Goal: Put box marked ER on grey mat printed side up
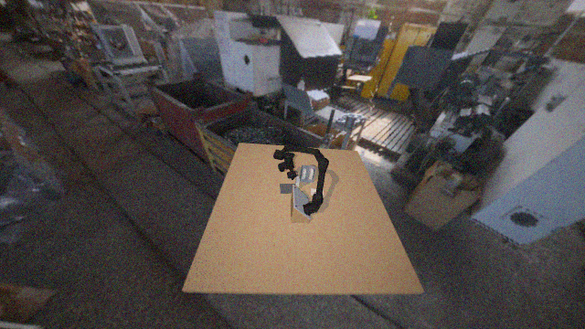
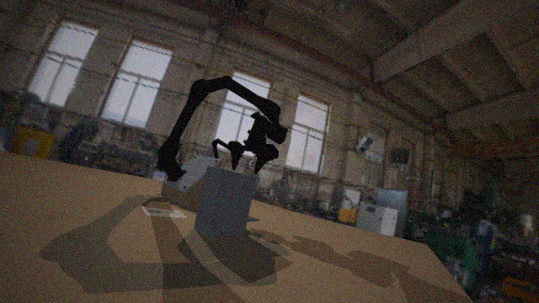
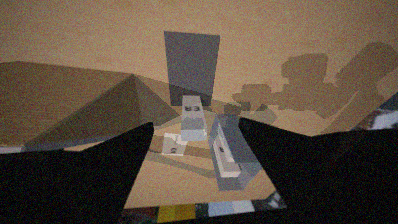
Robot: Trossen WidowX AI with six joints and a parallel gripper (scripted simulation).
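Now: the grey mat 1 cm to the left of my gripper tip and 15 cm below it. Also, from my gripper tip: paper 6 cm behind, 22 cm to the right, 15 cm below.
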